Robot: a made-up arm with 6 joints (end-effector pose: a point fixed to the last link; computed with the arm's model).
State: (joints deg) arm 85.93 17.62 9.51 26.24 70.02 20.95
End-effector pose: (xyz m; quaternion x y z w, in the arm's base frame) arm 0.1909 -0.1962 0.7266 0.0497 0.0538 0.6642 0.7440
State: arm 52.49 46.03 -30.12 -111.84 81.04 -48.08
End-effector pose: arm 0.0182 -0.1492 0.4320 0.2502 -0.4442 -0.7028 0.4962
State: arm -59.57 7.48 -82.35 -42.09 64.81 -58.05
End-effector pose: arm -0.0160 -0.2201 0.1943 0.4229 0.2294 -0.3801 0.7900
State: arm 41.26 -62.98 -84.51 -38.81 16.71 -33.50
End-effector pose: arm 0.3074 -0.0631 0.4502 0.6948 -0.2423 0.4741 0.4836
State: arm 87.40 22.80 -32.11 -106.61 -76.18 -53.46
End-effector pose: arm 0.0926 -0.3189 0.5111 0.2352 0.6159 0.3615 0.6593
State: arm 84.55 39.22 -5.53 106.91 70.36 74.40
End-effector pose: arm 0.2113 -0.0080 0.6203 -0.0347 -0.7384 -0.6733 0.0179
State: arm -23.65 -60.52 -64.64 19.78 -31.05 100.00
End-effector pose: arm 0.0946 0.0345 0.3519 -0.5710 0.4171 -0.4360 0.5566
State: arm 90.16 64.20 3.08 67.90 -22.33 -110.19
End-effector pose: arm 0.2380 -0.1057 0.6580 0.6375 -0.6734 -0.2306 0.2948
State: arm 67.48 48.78 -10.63 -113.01 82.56 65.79
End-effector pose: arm 0.0044 -0.1522 0.4551 0.4148 -0.6663 0.1519 0.6007
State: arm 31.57 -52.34 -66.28 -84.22 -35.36 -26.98
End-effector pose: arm 0.3493 -0.1912 0.4335 0.4429 -0.8290 0.0796 0.3321
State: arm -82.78 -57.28 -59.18 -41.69 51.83 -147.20
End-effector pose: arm -0.0694 -0.1239 0.1992 -0.1084 0.4318 -0.1786 0.8774
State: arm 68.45 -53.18 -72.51 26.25 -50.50 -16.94
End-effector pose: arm 0.1271 0.0499 0.5210 -0.8169 0.1664 -0.5500 0.0495
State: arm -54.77 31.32 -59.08 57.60 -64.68 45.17
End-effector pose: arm 0.1651 0.0017 0.2055 0.6040 -0.7539 0.1389 0.2179
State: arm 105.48 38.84 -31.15 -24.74 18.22 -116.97
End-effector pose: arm 0.1060 -0.2530 0.6591 -0.5083 0.7351 0.4465 0.0443
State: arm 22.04 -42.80 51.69 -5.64 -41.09 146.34
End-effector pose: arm 0.3390 -0.0844 0.4900 0.2718 -0.6698 -0.6261 0.2924
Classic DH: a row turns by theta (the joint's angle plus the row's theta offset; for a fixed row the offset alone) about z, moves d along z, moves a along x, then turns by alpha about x. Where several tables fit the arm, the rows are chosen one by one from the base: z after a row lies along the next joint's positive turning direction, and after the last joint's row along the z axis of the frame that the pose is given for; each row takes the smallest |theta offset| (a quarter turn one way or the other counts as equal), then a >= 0, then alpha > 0; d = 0 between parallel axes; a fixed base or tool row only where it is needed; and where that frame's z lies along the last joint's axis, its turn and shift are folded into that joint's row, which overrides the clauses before.
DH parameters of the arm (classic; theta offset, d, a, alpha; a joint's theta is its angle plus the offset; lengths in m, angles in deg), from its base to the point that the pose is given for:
base (fixed): 0 0.46 0.032 90
joint 1: 0 0.137 0.141 90
joint 2: -90 0.053 0.002 90
joint 3: 41.92 0.0084 0.0006 104.64
joint 4: -18.53 0.0652 0.0705 -65.42
joint 5: -49.38 -0.1688 -0.0364 72.02
joint 6: -30.94 -0.0409 0.0084 58.8
tool (fixed): 60.84 0.0209 0 0

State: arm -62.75 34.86 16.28 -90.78 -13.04 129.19
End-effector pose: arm 0.1271 -0.2461 0.4080 0.2828 0.7335 0.4914 0.3748
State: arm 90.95 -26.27 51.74 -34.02 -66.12 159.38
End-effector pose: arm 0.0328 -0.1117 0.7664 -0.7714 0.5704 0.1502 0.2387
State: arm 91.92 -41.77 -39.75 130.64 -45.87 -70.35
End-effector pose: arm 0.1094 -0.1766 0.4141 0.3256 0.2595 0.6220 0.6631
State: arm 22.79 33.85 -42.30 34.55 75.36 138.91
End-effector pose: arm 0.3255 -0.1334 0.4691 -0.2740 -0.5233 -0.6489 0.4796
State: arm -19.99 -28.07 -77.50 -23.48 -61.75 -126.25
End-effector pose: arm 0.2329 -0.0208 0.2598 0.3303 -0.0439 -0.9167 0.2204
